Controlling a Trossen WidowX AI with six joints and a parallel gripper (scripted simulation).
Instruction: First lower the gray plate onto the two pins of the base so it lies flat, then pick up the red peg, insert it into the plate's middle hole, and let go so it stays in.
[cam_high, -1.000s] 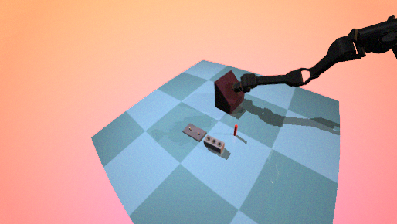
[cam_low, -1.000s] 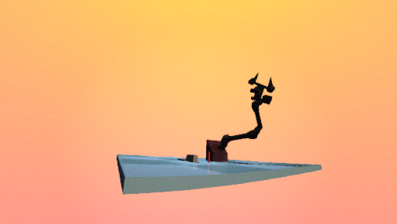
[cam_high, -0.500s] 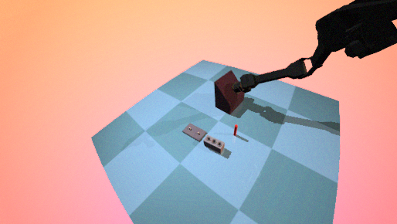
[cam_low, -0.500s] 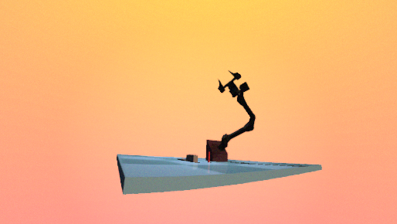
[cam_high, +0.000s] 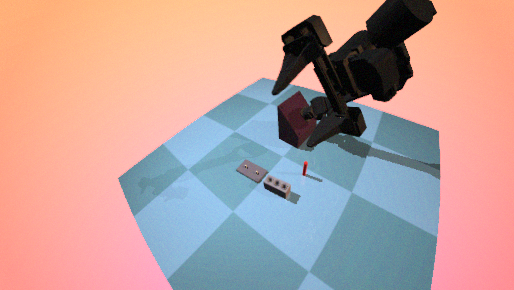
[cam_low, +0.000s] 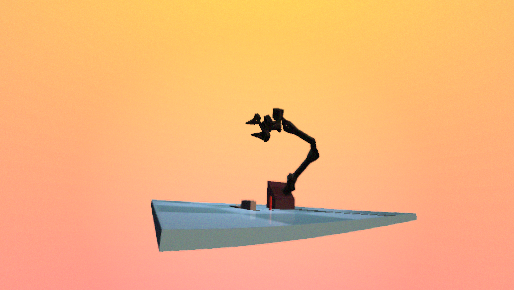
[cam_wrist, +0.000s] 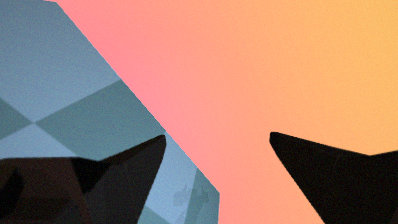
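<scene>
The gray plate is 40 cm below my gripper tip, 11 cm to the right of it and 10 cm behind it. From my gripper tip the other things lie so: red peg: 40 cm below, 21 cm behind, 6 cm to the right.
</scene>
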